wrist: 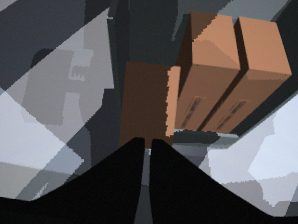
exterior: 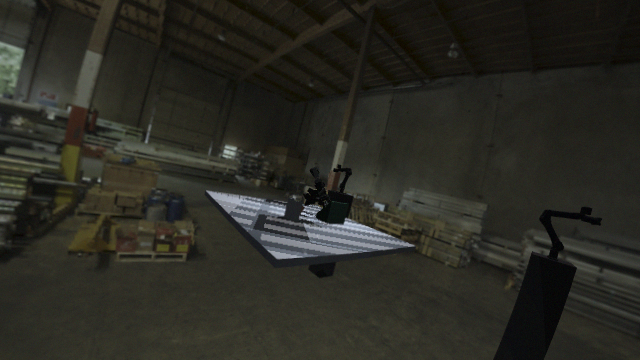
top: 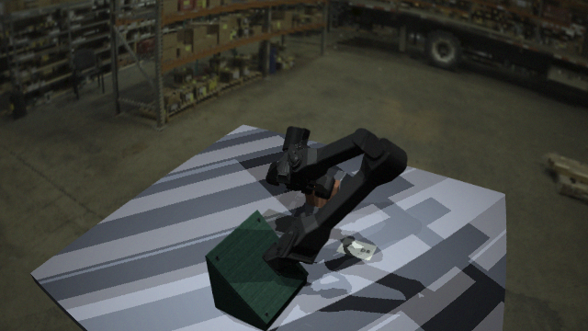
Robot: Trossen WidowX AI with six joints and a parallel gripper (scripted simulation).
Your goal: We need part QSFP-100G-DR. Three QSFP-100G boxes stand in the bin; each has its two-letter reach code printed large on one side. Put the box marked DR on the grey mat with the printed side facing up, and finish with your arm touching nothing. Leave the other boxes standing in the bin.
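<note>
My gripper tip is 50 mm past the grey mat, 60 mm to the right of it and 120 mm above it. Round my gripper tip: white card (60 mm behind, 190 mm to the right, 120 mm below).
</note>
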